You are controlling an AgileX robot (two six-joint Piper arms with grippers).
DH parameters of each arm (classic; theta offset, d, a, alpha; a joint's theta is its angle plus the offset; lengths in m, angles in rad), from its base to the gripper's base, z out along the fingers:
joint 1: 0 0.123 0 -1.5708
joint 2: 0.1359 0 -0.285 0
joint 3: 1.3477 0 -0.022 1.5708
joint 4: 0 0.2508 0 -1.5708
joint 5: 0 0 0.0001 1.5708
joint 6: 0 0.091 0 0
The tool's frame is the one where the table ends.
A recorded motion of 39 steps. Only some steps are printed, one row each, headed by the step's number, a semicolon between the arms.
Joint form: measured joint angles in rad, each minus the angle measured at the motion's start. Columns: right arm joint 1, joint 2, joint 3, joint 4, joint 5, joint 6; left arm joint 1, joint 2, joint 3, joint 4, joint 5, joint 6.
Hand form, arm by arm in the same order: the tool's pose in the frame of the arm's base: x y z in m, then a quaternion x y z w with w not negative. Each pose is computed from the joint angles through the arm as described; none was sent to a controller.
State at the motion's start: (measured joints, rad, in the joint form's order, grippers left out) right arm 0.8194 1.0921 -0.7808 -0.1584 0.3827 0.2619; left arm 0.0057 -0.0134 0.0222 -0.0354 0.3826 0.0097
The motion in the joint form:
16: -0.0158 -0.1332 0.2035 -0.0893 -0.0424 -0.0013; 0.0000 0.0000 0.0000 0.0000 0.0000 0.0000
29: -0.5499 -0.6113 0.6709 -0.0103 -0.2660 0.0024; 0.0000 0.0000 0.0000 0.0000 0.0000 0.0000
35: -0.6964 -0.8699 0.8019 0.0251 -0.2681 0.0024; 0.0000 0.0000 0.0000 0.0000 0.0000 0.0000
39: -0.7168 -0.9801 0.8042 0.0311 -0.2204 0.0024; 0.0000 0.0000 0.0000 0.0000 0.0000 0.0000
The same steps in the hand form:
16: 0.1368 0.1311 0.2714 -0.31970 0.83029 0.15015 0.43112; 0.0522 -0.0009 0.1721 -0.00771 0.80597 -0.01049 0.59181
29: 0.0952 0.0244 0.2033 -0.06649 0.83047 0.09269 0.54526; 0.0522 -0.0009 0.1721 -0.00771 0.80597 -0.01049 0.59181
35: 0.0716 0.0074 0.1813 0.00813 0.79570 0.07096 0.60147; 0.0522 -0.0009 0.1721 -0.00771 0.80597 -0.01049 0.59181
39: 0.0641 0.0047 0.1838 0.02046 0.77679 0.06782 0.62576; 0.0522 -0.0009 0.1721 -0.00771 0.80597 -0.01049 0.59181

